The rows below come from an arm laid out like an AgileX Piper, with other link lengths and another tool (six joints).
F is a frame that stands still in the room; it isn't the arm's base.
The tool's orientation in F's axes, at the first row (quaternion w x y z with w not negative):
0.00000, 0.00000, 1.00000, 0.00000
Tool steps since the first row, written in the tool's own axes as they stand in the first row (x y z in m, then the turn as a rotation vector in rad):
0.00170, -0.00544, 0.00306, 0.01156, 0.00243, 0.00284
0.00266, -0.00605, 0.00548, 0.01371, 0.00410, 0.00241
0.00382, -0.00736, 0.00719, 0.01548, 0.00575, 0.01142
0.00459, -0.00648, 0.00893, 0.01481, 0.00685, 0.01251
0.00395, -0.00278, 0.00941, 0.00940, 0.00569, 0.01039
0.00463, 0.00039, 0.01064, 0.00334, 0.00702, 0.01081
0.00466, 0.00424, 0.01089, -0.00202, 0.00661, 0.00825
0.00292, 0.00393, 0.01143, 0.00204, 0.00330, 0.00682
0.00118, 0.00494, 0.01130, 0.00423, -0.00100, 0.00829
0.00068, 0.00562, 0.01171, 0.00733, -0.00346, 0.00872
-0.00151, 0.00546, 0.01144, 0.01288, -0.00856, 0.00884
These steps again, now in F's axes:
-0.00170, -0.00544, -0.00306, -0.01156, 0.00243, -0.00284
-0.00266, -0.00605, -0.00548, -0.01371, 0.00410, -0.00241
-0.00382, -0.00736, -0.00719, -0.01548, 0.00575, -0.01142
-0.00459, -0.00648, -0.00893, -0.01481, 0.00685, -0.01251
-0.00395, -0.00278, -0.00941, -0.00940, 0.00569, -0.01039
-0.00463, 0.00039, -0.01064, -0.00334, 0.00702, -0.01081
-0.00466, 0.00424, -0.01089, 0.00202, 0.00661, -0.00825
-0.00292, 0.00393, -0.01143, -0.00204, 0.00330, -0.00682
-0.00118, 0.00494, -0.01130, -0.00423, -0.00100, -0.00829
-0.00068, 0.00562, -0.01171, -0.00733, -0.00346, -0.00872
0.00151, 0.00546, -0.01144, -0.01288, -0.00856, -0.00884

